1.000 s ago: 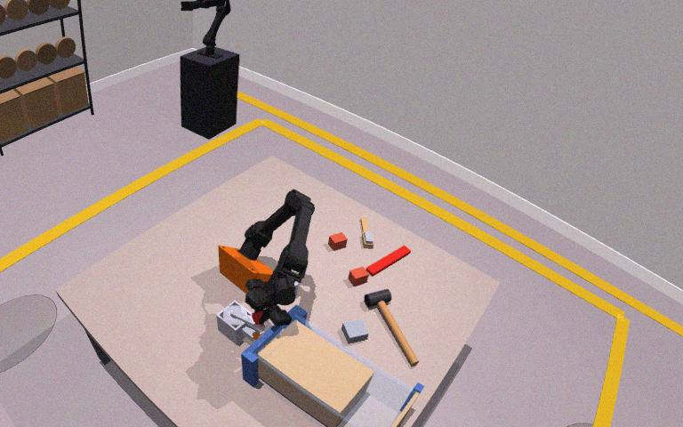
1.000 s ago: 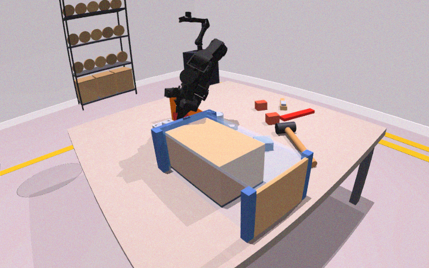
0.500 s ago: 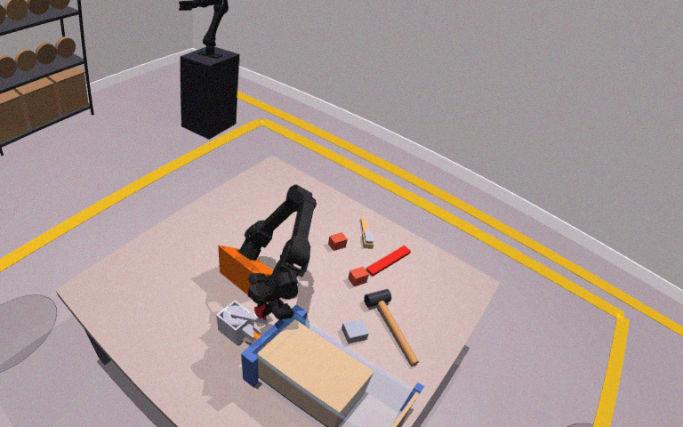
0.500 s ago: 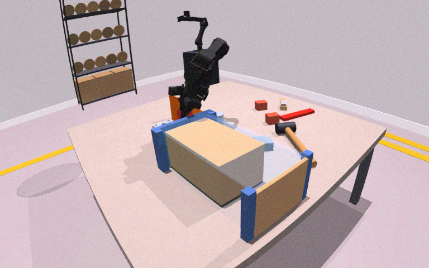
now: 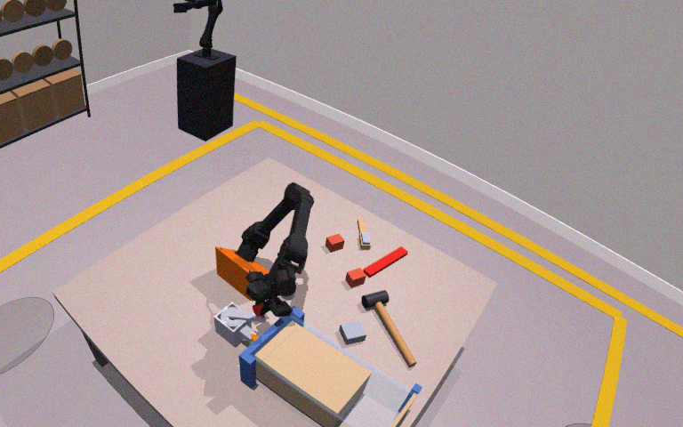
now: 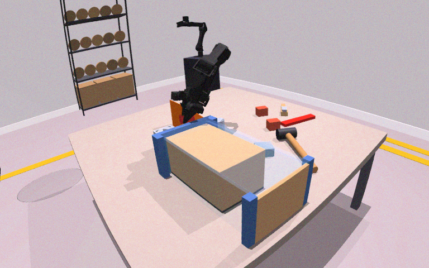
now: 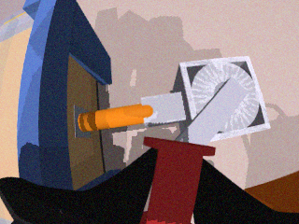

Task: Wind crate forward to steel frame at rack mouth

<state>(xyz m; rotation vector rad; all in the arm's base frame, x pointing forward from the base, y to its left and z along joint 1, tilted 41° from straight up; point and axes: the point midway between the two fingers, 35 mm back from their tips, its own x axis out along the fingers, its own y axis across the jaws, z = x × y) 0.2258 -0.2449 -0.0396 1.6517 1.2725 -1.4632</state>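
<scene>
My gripper tip is 20 mm past the winch handle and 30 mm above it. Round my gripper tip: red knob: 10 mm ahead, 20 mm to the left; then grey hand winch: 90 mm behind, 50 mm to the right, 100 mm below; then blue steel frame: 80 mm ahead, 50 mm to the right, 30 mm below.
</scene>
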